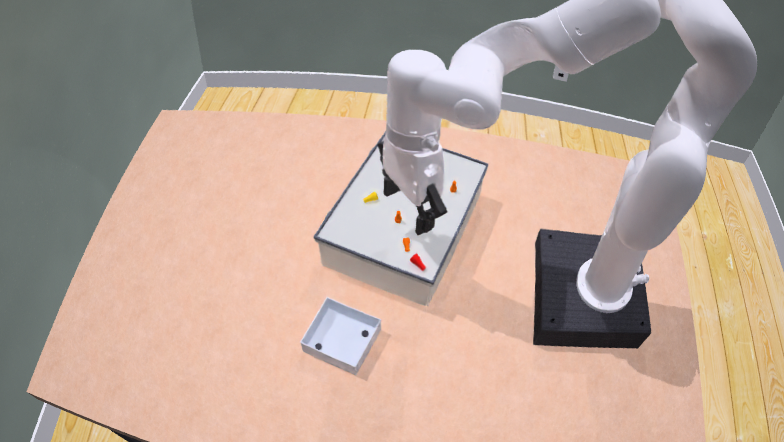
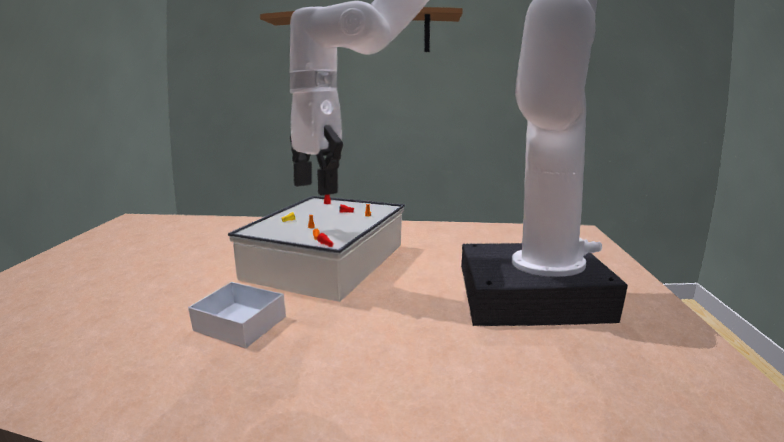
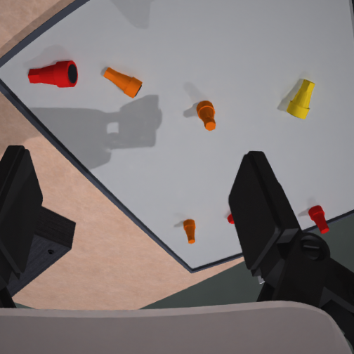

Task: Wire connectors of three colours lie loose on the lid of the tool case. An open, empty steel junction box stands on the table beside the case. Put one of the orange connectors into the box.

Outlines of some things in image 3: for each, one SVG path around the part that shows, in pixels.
My gripper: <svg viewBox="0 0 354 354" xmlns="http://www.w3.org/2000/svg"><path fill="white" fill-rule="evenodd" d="M6 147L4 155L0 160L0 354L352 354L346 339L352 345L354 354L354 273L329 257L329 247L322 237L313 232L302 232L294 211L291 209L282 186L277 182L277 178L265 154L262 151L249 150L247 154L243 155L235 181L228 195L228 204L248 270L251 270L252 276L262 275L264 280L256 302L127 310L16 308L6 285L8 285L8 280L19 280L20 273L25 271L34 229L41 208L42 193L29 150L25 149L23 145L8 145Z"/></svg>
A red connector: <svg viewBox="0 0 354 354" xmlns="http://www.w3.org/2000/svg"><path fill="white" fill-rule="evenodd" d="M77 67L72 60L57 61L53 65L29 69L27 77L30 83L55 84L58 87L70 87L77 83Z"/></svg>
